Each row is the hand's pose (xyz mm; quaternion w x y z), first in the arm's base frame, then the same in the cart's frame.
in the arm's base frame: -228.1 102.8 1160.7 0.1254 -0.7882 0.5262 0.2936
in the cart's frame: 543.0 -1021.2 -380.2 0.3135 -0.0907 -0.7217 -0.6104
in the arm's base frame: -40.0 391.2 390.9 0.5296 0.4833 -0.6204 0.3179
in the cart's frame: -117.1 -530.4 -565.9 0.9143 0.1144 -0.0502 -0.3852
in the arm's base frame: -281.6 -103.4 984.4 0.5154 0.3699 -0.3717 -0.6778
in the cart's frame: 389.7 -1005.6 -150.6 0.2578 -0.5832 -0.0246 -0.7700
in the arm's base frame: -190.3 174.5 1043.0 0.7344 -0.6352 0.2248 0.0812
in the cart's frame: 442.7 -935.9 -435.7 0.1137 -0.2148 0.9561 0.1638
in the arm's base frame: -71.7 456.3 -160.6 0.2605 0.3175 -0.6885 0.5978
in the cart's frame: -525.3 -160.0 -491.1 0.9501 0.2572 -0.1764 -0.0041
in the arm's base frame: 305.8 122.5 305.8 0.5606 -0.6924 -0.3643 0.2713
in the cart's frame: -436.9 -839.7 -532.4 0.5633 -0.3373 0.6090 0.4449
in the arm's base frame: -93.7 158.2 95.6 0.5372 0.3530 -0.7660 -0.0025
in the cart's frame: -370.8 -462.0 -291.4 0.8689 -0.2548 -0.0918 -0.4144
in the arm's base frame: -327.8 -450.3 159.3 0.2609 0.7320 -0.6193 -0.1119
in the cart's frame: -314.4 -704.0 314.7 0.6320 -0.0677 -0.4205 -0.6474
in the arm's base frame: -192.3 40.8 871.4 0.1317 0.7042 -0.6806 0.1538
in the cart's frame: 279.1 -912.5 -294.3 0.7363 0.1114 -0.5005 -0.4415
